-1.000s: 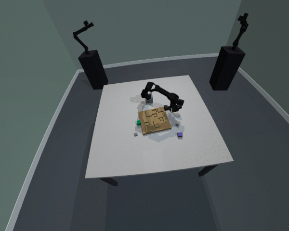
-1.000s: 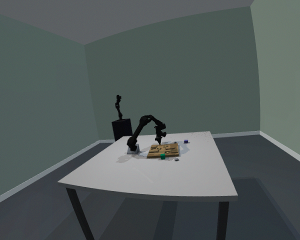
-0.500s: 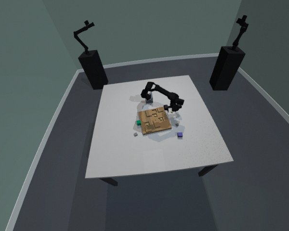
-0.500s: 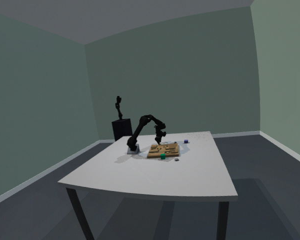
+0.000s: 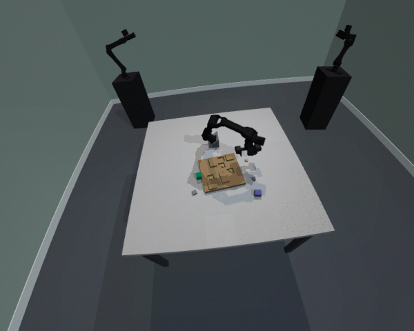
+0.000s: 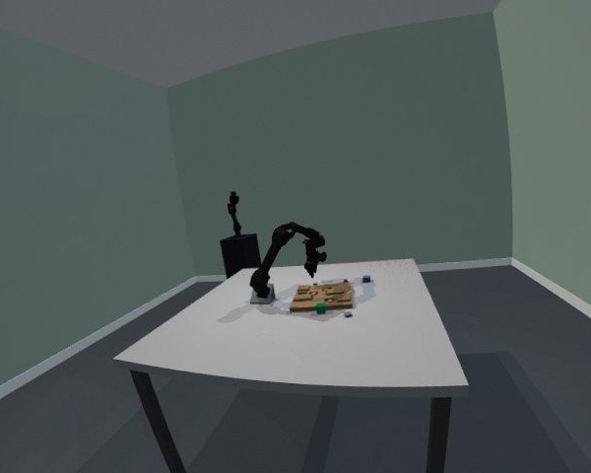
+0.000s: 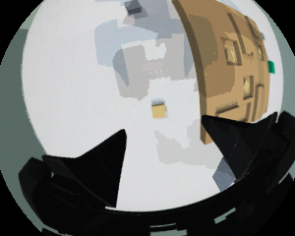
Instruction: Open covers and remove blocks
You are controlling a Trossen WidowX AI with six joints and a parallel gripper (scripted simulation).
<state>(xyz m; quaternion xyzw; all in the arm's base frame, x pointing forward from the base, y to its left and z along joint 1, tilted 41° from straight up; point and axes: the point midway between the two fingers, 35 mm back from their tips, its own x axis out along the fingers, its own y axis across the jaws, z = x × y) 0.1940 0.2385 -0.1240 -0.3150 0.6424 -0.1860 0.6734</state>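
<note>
My gripper tip is 19 cm to the left of the tan puzzle board, 11 cm short of it and 4 cm above it. Also, from my gripper tip: green block (36 cm to the right, 16 cm ahead, 4 cm below); then purple block (30 cm ahead, 5 cm to the left, 4 cm below).
</note>
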